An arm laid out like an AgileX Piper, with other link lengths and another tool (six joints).
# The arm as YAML. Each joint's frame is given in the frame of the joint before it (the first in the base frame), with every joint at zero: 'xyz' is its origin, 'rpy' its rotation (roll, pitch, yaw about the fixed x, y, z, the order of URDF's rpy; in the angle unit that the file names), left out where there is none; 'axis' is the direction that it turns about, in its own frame. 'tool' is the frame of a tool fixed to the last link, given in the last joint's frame.
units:
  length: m
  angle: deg
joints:
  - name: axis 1
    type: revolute
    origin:
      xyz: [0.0, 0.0, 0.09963]
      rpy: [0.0, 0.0, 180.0]
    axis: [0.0, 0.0, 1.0]
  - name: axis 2
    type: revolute
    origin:
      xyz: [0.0, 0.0, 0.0]
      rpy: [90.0, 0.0, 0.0]
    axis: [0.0, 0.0, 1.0]
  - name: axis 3
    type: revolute
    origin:
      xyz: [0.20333, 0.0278, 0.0]
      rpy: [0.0, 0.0, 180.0]
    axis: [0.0, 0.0, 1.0]
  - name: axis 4
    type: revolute
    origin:
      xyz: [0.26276, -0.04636, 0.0]
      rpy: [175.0, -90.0, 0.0]
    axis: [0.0, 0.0, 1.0]
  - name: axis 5
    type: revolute
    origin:
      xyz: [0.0, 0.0, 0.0]
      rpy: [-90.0, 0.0, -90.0]
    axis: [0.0, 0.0, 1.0]
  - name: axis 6
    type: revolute
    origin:
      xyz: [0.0, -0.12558, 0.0]
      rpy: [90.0, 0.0, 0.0]
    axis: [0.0, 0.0, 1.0]
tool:
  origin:
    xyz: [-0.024, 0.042, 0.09]
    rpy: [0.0, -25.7, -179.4]
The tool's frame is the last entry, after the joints.
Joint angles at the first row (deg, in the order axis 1, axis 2, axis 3, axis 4, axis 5, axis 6):
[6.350 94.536 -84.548 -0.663 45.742 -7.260]
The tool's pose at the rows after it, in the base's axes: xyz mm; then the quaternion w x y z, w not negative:
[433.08, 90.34, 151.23, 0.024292, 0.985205, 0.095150, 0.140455]
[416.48, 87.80, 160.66, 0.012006, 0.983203, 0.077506, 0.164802]
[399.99, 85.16, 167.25, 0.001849, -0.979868, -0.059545, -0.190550]
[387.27, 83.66, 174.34, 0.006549, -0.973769, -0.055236, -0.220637]
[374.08, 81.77, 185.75, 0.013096, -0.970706, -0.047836, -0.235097]
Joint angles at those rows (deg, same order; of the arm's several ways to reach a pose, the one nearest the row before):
[6.200 86.599 -75.620 -0.569 42.308 -6.186]
[6.201 79.531 -68.481 -0.570 39.361 -3.808]
[6.200 72.480 -61.178 -0.569 36.046 -1.313]
[6.200 66.559 -55.333 -0.569 32.577 -0.728]
[6.199 61.483 -52.592 -0.568 33.173 0.321]

